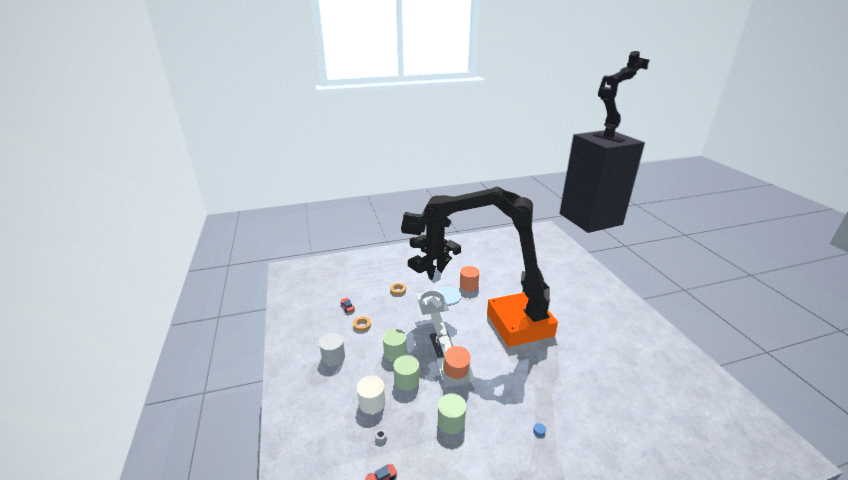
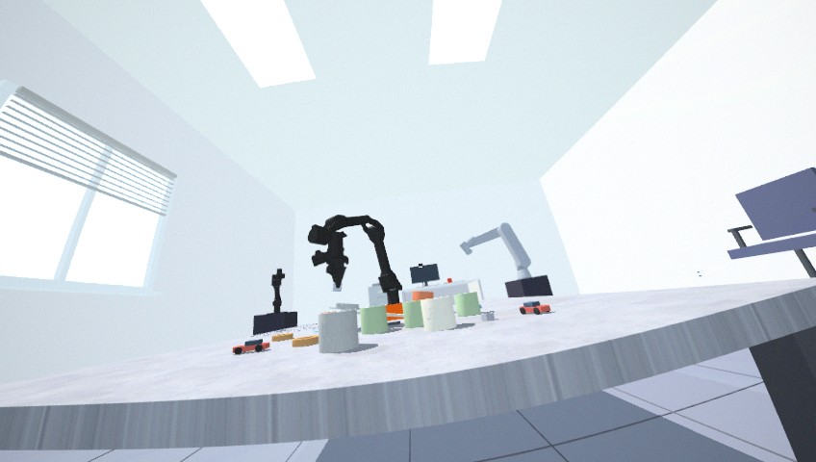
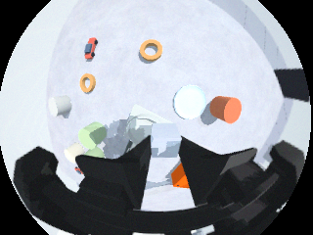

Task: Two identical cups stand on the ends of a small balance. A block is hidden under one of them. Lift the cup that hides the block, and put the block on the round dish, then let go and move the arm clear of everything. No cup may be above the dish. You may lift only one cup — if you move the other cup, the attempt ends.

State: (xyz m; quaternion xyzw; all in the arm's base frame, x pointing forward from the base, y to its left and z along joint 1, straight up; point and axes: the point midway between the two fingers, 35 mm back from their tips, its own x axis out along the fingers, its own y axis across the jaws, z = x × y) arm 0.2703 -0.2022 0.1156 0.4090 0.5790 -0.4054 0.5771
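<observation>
Now: gripper tip 80 mm past the pale blue round dish, 60 mm to the left of it and 140 mm above it. Also, from my gripper tip: small pale block (10 mm above); small balance (40 mm ahead, 160 mm to the left, 100 mm below); small grey nut (310 mm ahead, 400 mm to the left, 130 mm below).
</observation>
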